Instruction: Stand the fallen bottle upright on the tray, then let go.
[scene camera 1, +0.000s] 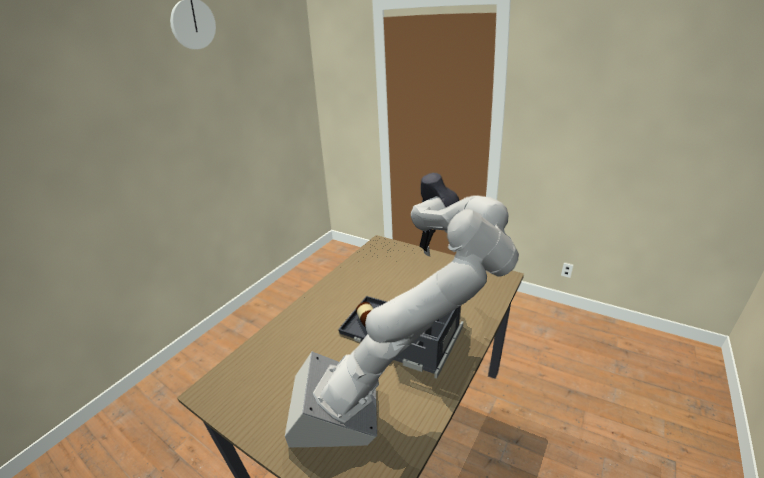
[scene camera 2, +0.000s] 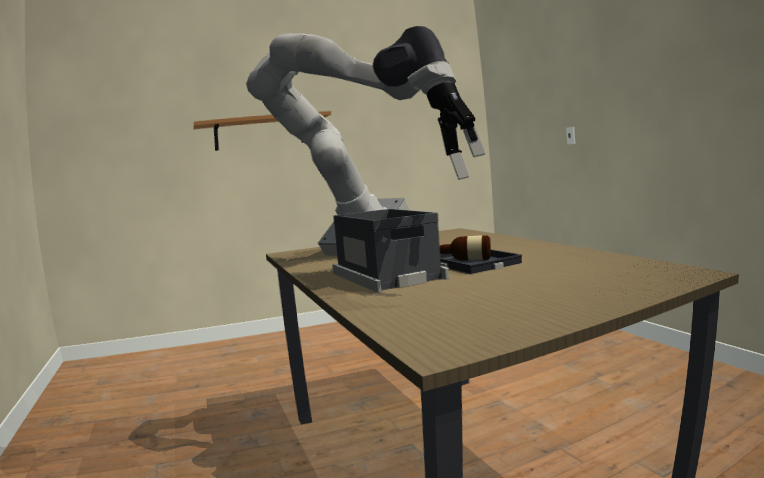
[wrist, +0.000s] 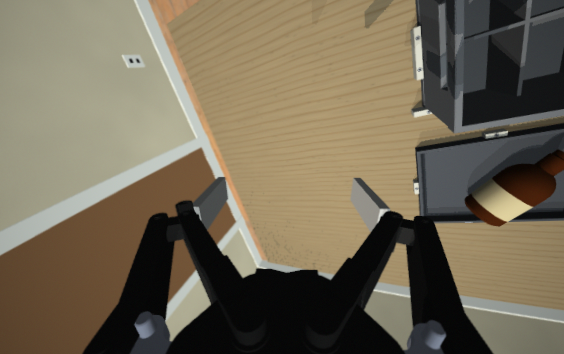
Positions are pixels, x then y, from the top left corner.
Scene:
tall dark crate: scene camera 1 428, 349; scene camera 2 383, 244; wrist 480, 71

